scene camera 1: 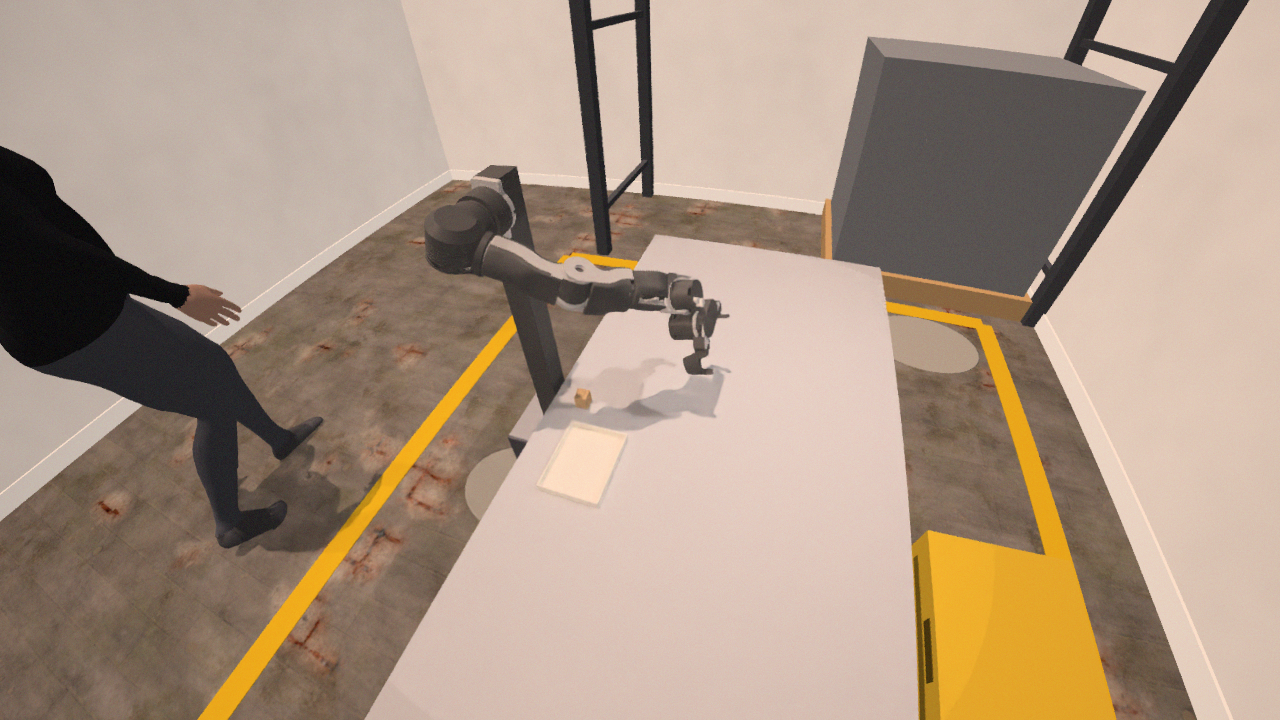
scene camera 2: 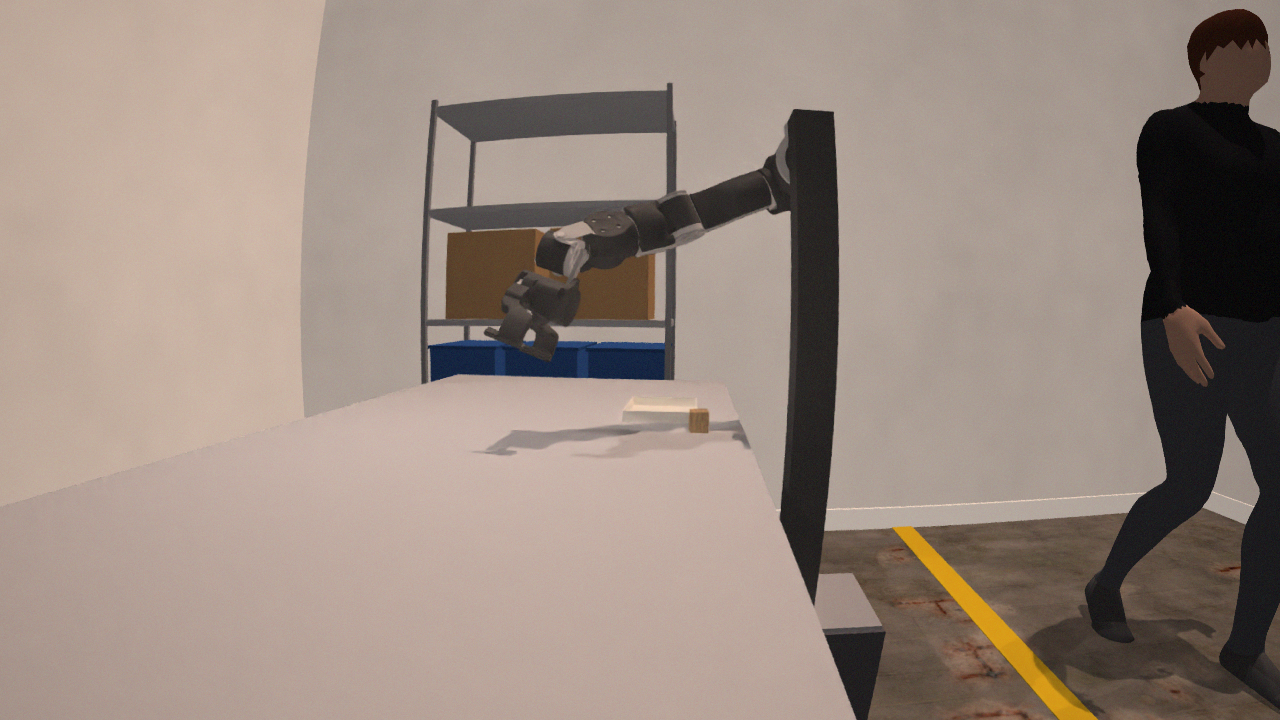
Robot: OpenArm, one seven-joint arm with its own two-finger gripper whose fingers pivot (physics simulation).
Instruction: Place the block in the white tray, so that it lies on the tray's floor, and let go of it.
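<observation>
A small wooden-brown block (scene camera 1: pixel 582 397) (scene camera 2: pixel 699 420) sits on the table, outside the tray and close to the table edge beside the arm's post. The shallow white tray (scene camera 1: pixel 581 465) (scene camera 2: pixel 657 416) lies flat near the block, along the same table edge. In the scene camera 2 view the block stands in front of the tray's right end. My gripper (scene camera 1: pixel 715 342) (scene camera 2: pixel 518 346) is open and empty, with its fingers spread wide. It hangs above the table, well apart from the block and further in from the post's side of the table.
The dark post (scene camera 1: pixel 537 349) (scene camera 2: pixel 812 313) carries the arm at the table's edge. The long pale table (scene camera 1: pixel 716 555) (scene camera 2: pixel 402 582) lies under the arm. A person (scene camera 1: pixel 53 268) (scene camera 2: pixel 1208 223) stands on the post's side. A yellow box (scene camera 1: pixel 1011 626) stands beyond the opposite edge.
</observation>
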